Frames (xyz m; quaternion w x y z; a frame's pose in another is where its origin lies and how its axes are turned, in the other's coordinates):
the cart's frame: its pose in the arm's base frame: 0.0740 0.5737 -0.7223 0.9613 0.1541 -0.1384 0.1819
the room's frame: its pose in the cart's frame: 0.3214 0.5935 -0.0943 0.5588 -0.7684 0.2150 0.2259
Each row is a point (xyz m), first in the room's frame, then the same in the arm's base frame.
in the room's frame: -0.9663 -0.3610 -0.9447
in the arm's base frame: -0.2159 0.0631 0.1186
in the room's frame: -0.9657 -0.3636 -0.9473
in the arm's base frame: -0.2136 0.0613 0.1210
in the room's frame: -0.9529 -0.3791 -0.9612
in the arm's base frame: -0.1928 0.0562 0.1327
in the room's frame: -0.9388 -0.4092 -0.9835
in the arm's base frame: -0.1637 0.0463 0.1583
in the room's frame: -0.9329 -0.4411 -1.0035
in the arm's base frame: -0.1422 0.0356 0.1880
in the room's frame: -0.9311 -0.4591 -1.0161
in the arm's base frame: -0.1309 0.0278 0.2052
